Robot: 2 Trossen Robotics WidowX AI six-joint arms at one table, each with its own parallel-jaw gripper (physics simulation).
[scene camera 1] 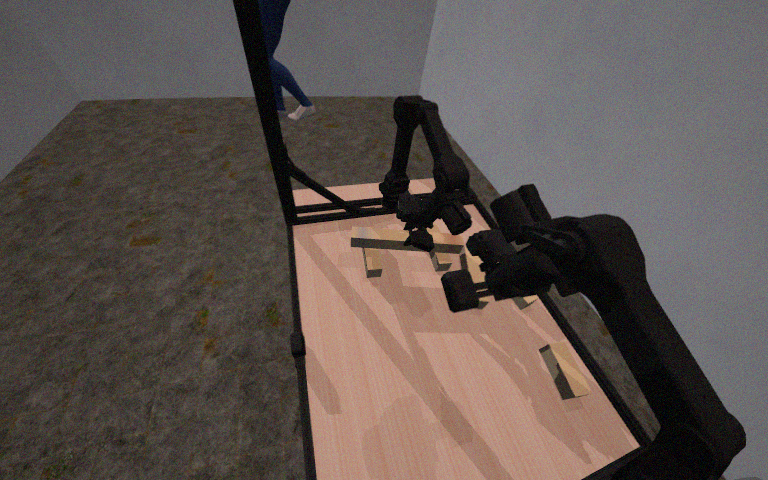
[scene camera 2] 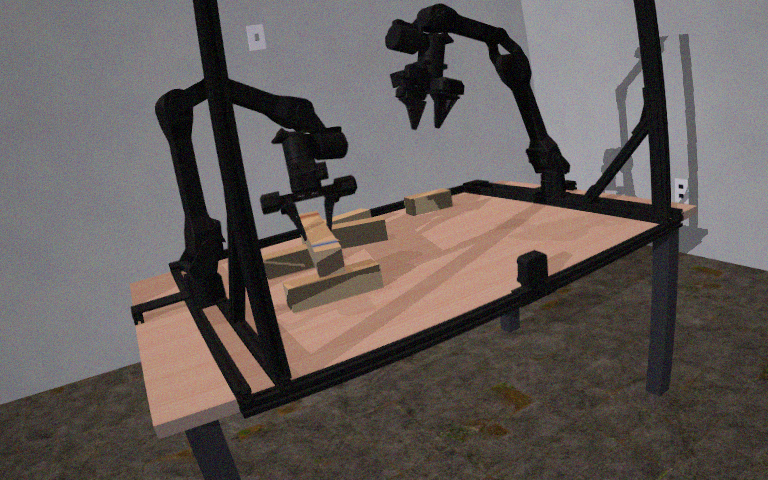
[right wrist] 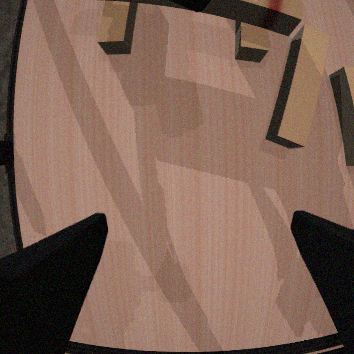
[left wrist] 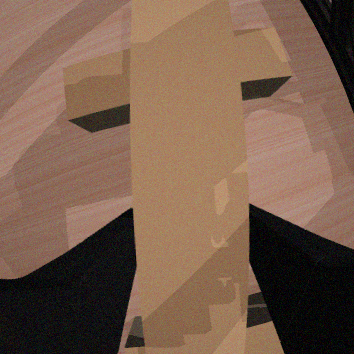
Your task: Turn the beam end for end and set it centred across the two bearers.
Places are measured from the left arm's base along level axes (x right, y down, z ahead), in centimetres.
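Where they show: left gripper, fingertip midpoint: (scene camera 1: 404, 239) (left wrist: 189, 214); right gripper, fingertip midpoint: (scene camera 1: 472, 294) (scene camera 2: 425, 129) (right wrist: 201, 222); left arm's base, origin of the base link: (scene camera 1: 389, 203) (scene camera 2: 207, 301); right arm's base, origin of the base link: (scene camera 2: 554, 195).
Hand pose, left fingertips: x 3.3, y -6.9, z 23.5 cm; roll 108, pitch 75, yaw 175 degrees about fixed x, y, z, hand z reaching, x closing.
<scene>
Each offset is from my left fingertips to the top centre of the thing.
The beam @(dz +0.2, dx -1.0, dy -1.7 cm) (scene camera 1: 380, 243) (scene camera 2: 320, 230) (left wrist: 190, 125) (right wrist: 245, 16) is gripped near its middle and lies low across the two bearers; whether it touches them I cannot tell. In scene camera 2 its blue band is at the near end, its red band at the far end. One bearer @(dz -2.3, dx +9.5, dy +4.4 cm) (scene camera 1: 372, 261) (scene camera 2: 362, 277) (left wrist: 95, 82) (right wrist: 115, 22) is under the blue-band side, the other bearer @(dz -0.1, dx -12.7, dy +4.4 cm) (scene camera 1: 441, 260) (scene camera 2: 288, 262) (right wrist: 254, 39) under the red-band side. My left gripper (scene camera 2: 314, 229) (left wrist: 189, 214) is shut on the beam. My right gripper (scene camera 2: 426, 125) (right wrist: 201, 222) is open, empty and high above the table.
A loose wooden block @(dz +13.5, dx -19.7, dy +3.8 cm) (scene camera 2: 362, 233) (right wrist: 299, 95) lies beside the bearers, with another block @(dz +18.0, dx -31.2, dy +4.4 cm) (scene camera 1: 527, 301) (right wrist: 344, 115) near it. A third block @(dz +44.7, dx -30.1, dy +4.1 cm) (scene camera 1: 569, 370) (scene camera 2: 427, 202) lies farther along the table's edge. A dark post (scene camera 1: 263, 101) (scene camera 2: 226, 147) rises from the frame.
</scene>
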